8 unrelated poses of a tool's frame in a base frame.
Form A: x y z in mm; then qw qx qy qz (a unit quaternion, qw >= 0).
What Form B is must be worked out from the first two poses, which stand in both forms.
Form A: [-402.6 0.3 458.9 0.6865 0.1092 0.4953 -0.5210]
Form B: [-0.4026 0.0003 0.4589 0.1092 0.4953 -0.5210 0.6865]
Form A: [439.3 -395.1 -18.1 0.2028 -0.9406 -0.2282 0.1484]
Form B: [0.4393 -0.3951 -0.0181 -0.9406 -0.2282 0.1484 0.2028]
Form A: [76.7 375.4 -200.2 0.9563 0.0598 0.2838 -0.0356]
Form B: [0.0767 0.3754 -0.2002 0.0598 0.2838 -0.0356 0.9563]
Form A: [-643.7 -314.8 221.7 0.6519 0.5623 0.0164 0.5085]
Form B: [-0.6437 -0.3148 0.2217 0.5623 0.0164 0.5085 0.6519]
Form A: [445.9 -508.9 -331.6 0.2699 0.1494 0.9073 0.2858]
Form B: [0.4459 -0.5089 -0.3316 0.1494 0.9073 0.2858 0.2699]
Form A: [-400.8 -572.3 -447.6 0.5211 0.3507 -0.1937 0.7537]
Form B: [-0.4008 -0.5723 -0.4476 0.3507 -0.1937 0.7537 0.5211]
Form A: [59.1 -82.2 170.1 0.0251 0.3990 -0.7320 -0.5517]
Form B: [0.0591 -0.0822 0.1701 0.3990 -0.7320 -0.5517 0.0251]
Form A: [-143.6 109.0 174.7 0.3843 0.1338 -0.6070 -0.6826]
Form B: [-0.1436 0.1090 0.1747 0.1338 -0.6070 -0.6826 0.3843]
